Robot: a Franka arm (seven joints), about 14 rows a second.
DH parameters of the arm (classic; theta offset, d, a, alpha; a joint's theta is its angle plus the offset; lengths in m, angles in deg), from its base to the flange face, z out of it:
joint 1: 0 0.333 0 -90
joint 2: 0 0 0 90
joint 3: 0 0.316 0.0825 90
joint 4: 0 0 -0.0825 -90
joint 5: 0 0.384 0 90
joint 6: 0 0 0.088 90
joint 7: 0 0.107 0 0
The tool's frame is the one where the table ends.
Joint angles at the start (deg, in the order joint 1, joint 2, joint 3, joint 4, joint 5, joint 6, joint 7):
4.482, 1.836, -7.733, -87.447, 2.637, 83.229, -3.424
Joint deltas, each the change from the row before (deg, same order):
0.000, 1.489, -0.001, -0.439, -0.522, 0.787, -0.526
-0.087, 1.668, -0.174, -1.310, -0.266, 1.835, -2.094
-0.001, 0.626, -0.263, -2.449, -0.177, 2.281, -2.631
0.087, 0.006, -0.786, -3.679, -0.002, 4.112, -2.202
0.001, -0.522, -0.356, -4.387, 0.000, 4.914, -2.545
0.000, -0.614, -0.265, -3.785, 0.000, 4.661, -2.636
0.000, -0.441, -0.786, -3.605, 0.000, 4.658, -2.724
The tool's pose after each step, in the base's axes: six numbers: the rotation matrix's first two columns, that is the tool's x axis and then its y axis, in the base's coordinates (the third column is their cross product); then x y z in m. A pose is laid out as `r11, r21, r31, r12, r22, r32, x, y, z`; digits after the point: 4 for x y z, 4 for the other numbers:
0.9924, 0.0157, -0.1224, 0.0111, -0.9992, -0.0376, 0.5596, -0.0253, 0.6012
0.9889, 0.0459, -0.1412, 0.0413, -0.9985, -0.0353, 0.5694, -0.0281, 0.5767
0.9844, 0.0856, -0.1536, 0.0806, -0.9960, -0.0387, 0.5733, -0.0312, 0.5536
0.9833, 0.1096, -0.1449, 0.1047, -0.9936, -0.0415, 0.5751, -0.0386, 0.5290
0.9814, 0.1452, -0.1252, 0.1407, -0.9891, -0.0441, 0.5738, -0.0429, 0.5049
0.9780, 0.1838, -0.0981, 0.1803, -0.9826, -0.0435, 0.5717, -0.0462, 0.4863
0.9740, 0.2149, -0.0714, 0.2125, -0.9764, -0.0396, 0.5688, -0.0543, 0.4676

